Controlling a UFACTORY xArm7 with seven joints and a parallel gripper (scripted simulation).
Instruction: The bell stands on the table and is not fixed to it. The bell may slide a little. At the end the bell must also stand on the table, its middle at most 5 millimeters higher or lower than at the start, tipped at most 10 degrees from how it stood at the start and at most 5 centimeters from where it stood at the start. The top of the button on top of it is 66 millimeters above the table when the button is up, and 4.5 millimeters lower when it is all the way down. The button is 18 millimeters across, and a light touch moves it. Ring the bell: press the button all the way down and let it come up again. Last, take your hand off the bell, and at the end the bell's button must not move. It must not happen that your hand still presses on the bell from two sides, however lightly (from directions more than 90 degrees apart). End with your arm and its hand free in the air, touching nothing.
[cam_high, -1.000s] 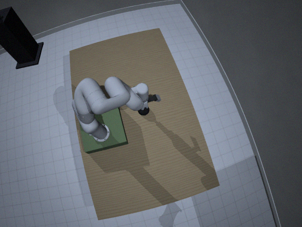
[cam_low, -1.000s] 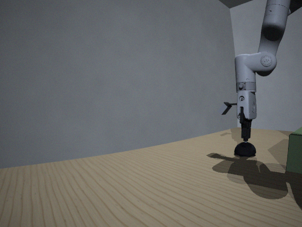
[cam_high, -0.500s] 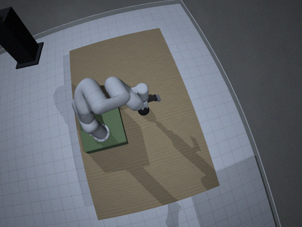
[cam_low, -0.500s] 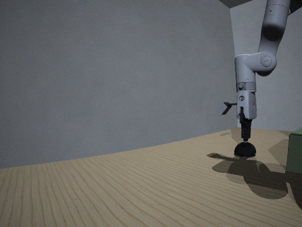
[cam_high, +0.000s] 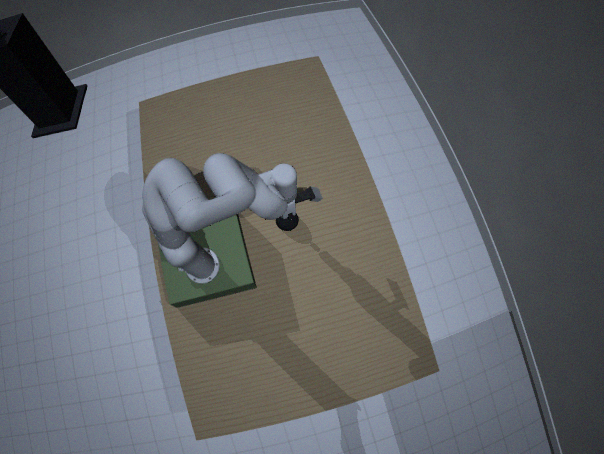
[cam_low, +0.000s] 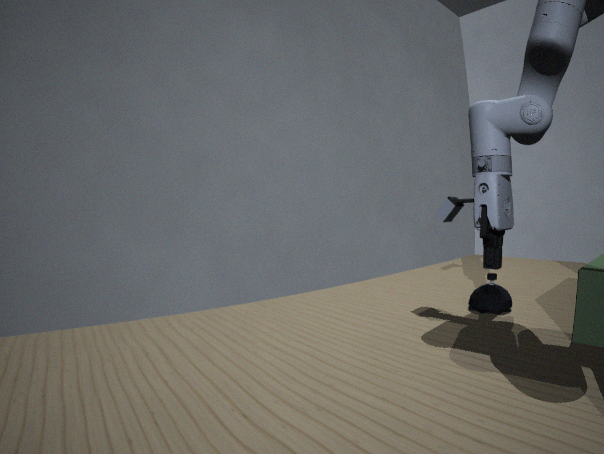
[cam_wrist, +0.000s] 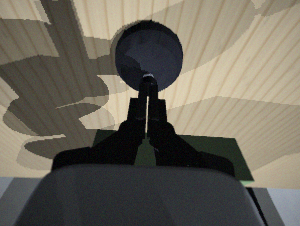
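The small button lies 4 cm below my hand. From my hand the other things lie so: bell: 6 cm below.
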